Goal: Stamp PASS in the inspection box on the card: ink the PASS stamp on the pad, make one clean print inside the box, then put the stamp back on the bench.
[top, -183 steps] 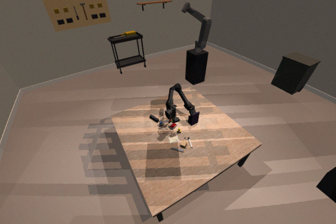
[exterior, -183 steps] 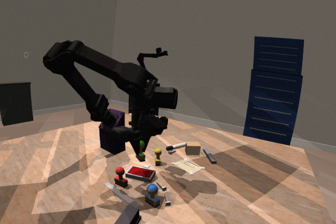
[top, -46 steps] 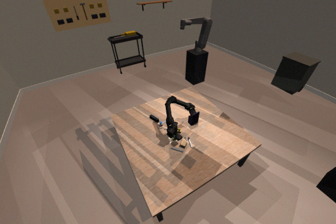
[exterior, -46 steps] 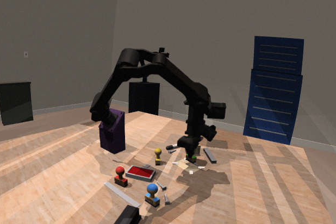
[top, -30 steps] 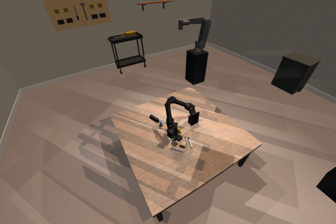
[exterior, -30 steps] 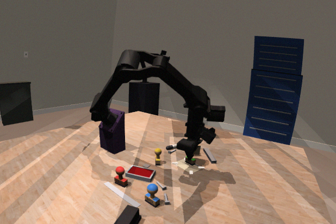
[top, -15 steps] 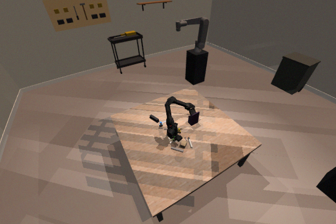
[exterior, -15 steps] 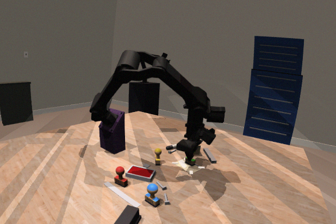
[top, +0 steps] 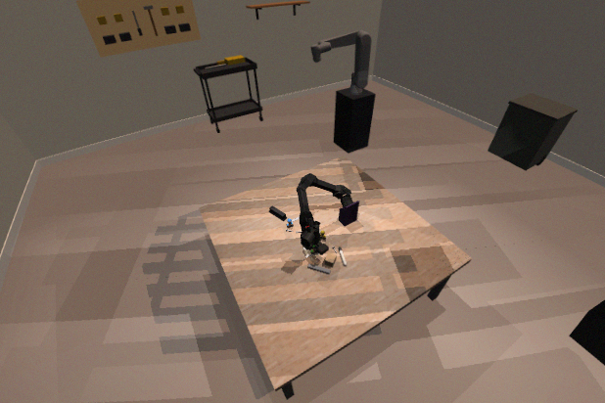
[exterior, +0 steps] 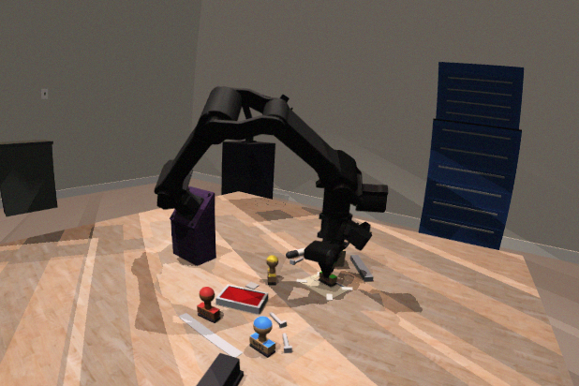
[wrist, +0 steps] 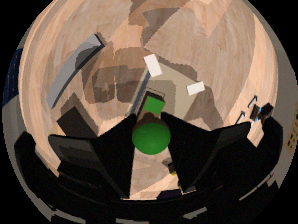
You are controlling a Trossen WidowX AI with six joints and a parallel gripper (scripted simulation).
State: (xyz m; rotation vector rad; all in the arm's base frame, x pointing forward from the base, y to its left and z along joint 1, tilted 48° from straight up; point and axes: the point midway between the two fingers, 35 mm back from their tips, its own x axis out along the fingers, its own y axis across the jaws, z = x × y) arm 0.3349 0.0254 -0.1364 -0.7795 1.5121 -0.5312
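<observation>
Right now the green-knobbed stamp is right at my gripper tip. Round my gripper tip: yellow-knobbed stamp: 10 cm behind, 7 cm to the right; red ink pad: 18 cm to the right, 9 cm behind, 2 cm below; pale card: 2 cm below, 1 cm to the right.
</observation>
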